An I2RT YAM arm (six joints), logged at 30 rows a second.
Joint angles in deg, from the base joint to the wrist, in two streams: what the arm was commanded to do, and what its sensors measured. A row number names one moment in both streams.
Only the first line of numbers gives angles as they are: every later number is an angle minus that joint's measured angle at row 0.
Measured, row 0:
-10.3 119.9 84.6 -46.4 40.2 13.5
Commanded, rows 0 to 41:
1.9 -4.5 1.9 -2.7 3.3 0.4
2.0 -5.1 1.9 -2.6 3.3 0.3
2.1 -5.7 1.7 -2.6 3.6 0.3
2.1 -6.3 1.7 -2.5 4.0 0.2
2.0 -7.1 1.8 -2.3 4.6 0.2
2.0 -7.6 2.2 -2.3 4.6 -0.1
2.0 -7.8 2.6 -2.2 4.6 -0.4
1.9 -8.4 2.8 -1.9 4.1 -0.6
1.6 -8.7 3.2 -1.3 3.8 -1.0
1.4 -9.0 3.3 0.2 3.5 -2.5
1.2 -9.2 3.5 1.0 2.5 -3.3
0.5 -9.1 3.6 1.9 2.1 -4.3
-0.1 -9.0 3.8 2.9 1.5 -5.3
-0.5 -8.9 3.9 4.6 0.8 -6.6
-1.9 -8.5 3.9 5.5 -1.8 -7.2
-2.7 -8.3 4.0 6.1 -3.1 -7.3
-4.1 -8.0 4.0 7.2 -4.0 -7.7
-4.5 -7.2 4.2 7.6 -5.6 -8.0
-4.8 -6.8 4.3 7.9 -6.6 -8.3
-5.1 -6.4 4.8 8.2 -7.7 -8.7
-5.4 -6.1 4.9 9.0 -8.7 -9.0
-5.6 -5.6 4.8 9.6 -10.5 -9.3
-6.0 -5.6 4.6 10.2 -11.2 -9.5
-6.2 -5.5 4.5 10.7 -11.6 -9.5
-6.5 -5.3 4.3 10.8 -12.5 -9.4
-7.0 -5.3 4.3 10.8 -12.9 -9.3
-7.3 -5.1 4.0 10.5 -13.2 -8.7
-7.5 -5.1 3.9 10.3 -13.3 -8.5
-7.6 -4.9 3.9 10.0 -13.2 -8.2
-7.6 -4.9 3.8 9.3 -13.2 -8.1
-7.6 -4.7 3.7 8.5 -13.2 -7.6
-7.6 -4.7 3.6 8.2 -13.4 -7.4
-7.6 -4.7 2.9 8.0 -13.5 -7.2
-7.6 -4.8 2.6 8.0 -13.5 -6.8
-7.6 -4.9 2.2 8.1 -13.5 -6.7
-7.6 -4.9 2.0 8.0 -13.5 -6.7
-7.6 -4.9 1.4 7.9 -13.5 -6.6
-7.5 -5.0 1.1 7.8 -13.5 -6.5
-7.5 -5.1 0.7 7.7 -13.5 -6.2
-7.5 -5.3 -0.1 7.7 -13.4 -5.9
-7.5 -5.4 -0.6 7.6 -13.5 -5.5
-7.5 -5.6 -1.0 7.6 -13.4 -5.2
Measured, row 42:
-7.4 -5.2 0.6 8.5 -13.5 -6.7
